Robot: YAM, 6 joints.
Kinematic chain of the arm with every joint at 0, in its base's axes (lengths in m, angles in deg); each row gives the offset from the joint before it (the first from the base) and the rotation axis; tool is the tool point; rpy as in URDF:
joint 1: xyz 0 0 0.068 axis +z
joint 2: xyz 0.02 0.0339 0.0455 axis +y
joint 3: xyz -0.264 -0.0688 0 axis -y
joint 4: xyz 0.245 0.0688 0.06 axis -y
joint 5: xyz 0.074 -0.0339 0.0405 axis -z
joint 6: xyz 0.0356 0 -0.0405 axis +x
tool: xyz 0 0 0 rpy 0 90 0
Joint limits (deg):
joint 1: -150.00..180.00
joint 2: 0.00..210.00
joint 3: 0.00..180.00
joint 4: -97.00..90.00
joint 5: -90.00..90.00
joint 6: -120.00..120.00
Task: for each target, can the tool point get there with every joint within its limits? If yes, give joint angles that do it. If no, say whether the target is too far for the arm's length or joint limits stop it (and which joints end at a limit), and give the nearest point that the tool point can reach.
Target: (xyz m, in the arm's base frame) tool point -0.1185 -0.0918 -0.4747
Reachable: no: joint limits stop it (at a limit: joint 2) | nearest point -0.1360 -0.1054 -0.3722 | short by 0.105 m
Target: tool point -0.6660 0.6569 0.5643
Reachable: no: too far | nearest point -0.4140 0.4083 0.3900 | short by 0.395 m
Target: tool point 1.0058 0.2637 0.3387
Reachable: no: too far | nearest point 0.6105 0.1601 0.2485 | short by 0.419 m
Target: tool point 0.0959 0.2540 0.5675
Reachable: yes | joints 74.09 85.71 119.95 -32.39 39.36 44.54
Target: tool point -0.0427 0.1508 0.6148
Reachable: yes | joints -63.33 40.68 122.75 -25.59 -56.00 -58.10
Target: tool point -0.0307 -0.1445 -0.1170
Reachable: yes | joints -92.10 157.92 32.18 21.31 45.48 95.86
